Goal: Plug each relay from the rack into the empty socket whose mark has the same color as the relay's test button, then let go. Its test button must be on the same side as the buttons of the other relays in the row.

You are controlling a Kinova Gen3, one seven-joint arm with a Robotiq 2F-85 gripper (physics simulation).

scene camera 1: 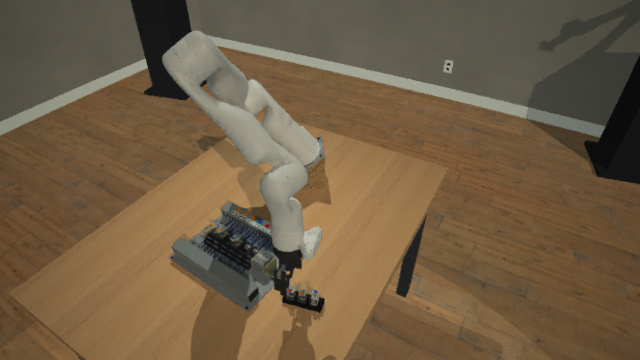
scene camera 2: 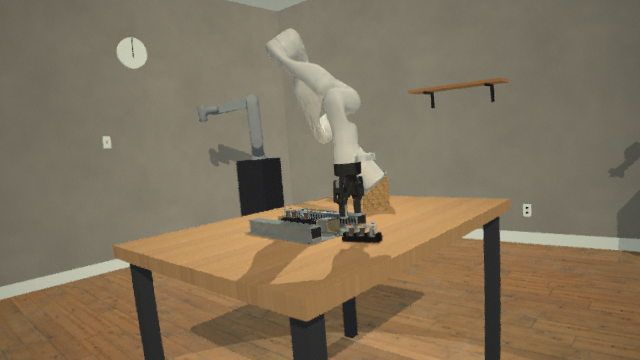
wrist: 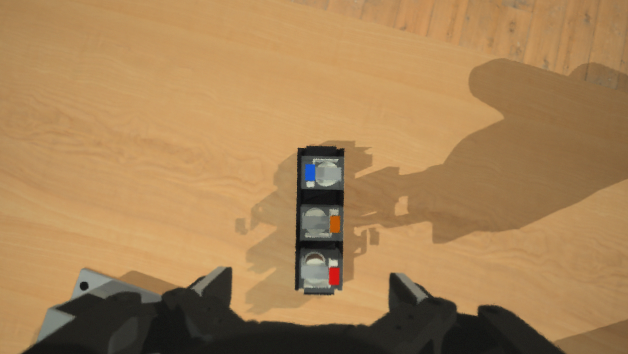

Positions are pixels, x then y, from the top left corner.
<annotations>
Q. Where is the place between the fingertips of my gripper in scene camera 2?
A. At 351,215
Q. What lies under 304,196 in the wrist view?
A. A black rack.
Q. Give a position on a red-button relay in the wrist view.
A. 320,270
</annotations>
